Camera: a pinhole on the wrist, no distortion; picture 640 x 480 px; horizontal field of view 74.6 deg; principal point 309.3 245.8 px. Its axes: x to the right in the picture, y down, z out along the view. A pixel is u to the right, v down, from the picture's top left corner.
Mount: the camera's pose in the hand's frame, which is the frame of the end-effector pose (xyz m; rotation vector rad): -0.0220 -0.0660 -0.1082 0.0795 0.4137 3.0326
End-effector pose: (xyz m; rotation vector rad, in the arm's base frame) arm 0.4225 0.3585 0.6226 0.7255 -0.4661 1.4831
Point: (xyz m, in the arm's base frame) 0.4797 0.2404 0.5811
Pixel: 562 356
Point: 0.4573 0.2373 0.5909
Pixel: 542 295
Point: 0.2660 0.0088 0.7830
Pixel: 457 136
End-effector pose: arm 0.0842 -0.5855 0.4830 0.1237 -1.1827 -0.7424
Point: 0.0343 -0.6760 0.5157
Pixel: 42 372
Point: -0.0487 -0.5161 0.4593
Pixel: 442 286
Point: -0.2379 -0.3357 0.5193
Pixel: 467 263
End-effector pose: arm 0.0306 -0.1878 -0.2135 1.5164 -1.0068 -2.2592
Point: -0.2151 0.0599 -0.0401
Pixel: 452 335
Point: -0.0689 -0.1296 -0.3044
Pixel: 109 388
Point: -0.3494 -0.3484 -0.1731
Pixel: 124 84
